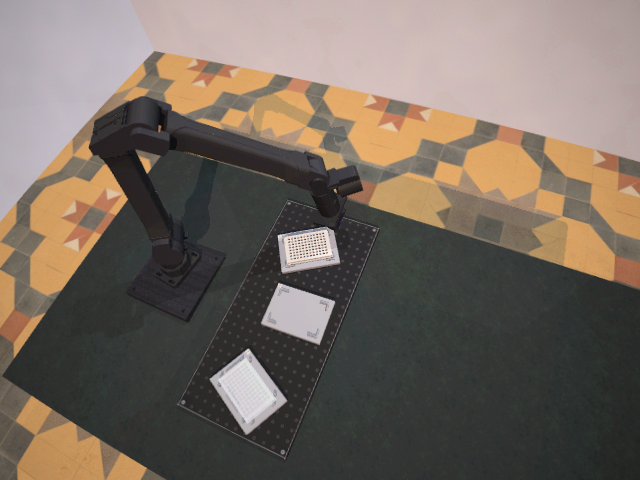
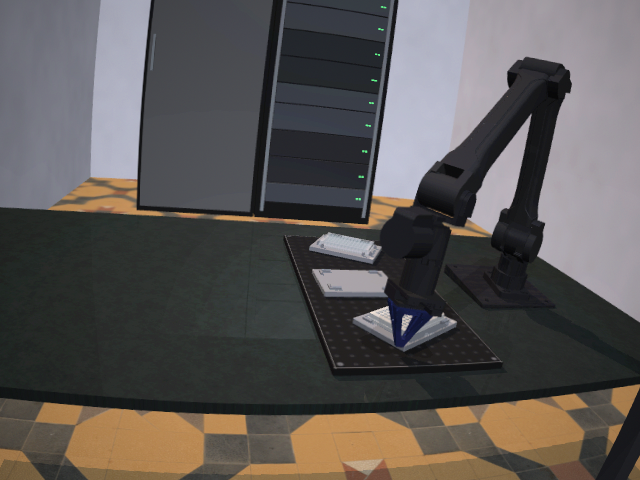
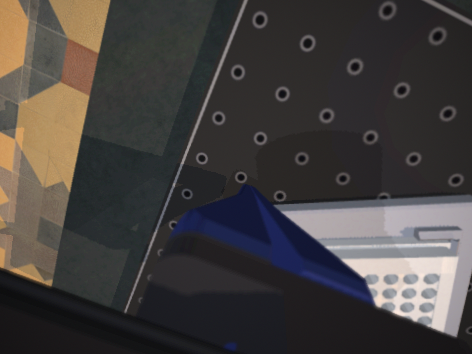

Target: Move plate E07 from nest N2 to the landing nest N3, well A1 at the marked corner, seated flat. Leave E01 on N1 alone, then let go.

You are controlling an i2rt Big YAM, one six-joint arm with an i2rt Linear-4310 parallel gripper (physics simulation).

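A white well plate with dark wells (image 1: 307, 247) (image 2: 437, 322) (image 3: 404, 289) sits flat in the nest (image 1: 310, 266) (image 3: 343, 217) at the far end of the black perforated board (image 1: 294, 361) (image 2: 361, 356) (image 3: 324, 76). My gripper (image 1: 339, 225) (image 2: 400, 342) (image 3: 244, 195) is shut and holds nothing. Its blue fingertips point down just off that nest's corner, close to the board. The middle nest (image 1: 297, 312) (image 2: 351, 283) is bare, with corner brackets. A second, all-white plate (image 1: 247, 388) (image 2: 345, 244) sits in the third nest. I cannot read any labels.
The arm's base (image 1: 175, 278) (image 2: 496, 289) stands on the dark table beside the board. A grey cabinet (image 2: 201, 103) and a server rack (image 2: 320, 103) stand behind the table. The board's edge lies near the table's edge by the gripper.
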